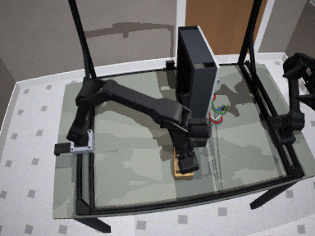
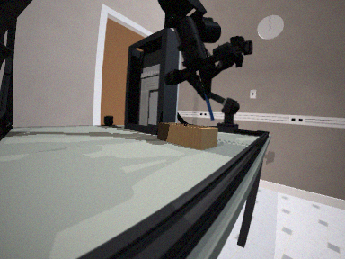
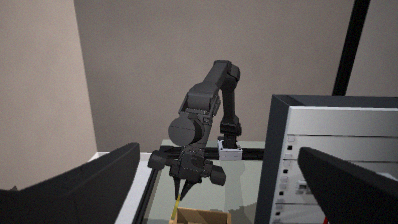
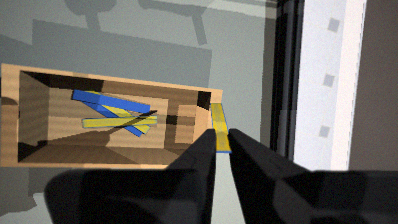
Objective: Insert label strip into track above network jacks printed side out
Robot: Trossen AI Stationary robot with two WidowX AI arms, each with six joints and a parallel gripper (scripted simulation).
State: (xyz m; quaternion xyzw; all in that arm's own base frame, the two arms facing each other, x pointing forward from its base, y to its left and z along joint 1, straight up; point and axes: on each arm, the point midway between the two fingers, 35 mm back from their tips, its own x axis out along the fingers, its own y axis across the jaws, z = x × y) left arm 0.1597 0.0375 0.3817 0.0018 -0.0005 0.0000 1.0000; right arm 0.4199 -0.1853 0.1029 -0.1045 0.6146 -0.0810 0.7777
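The label strip lies 50 mm below my right hand, 10 mm to the left of it and 10 mm ahead of it. From my right hand the other things lie so: box: 140 mm below, 50 mm behind.
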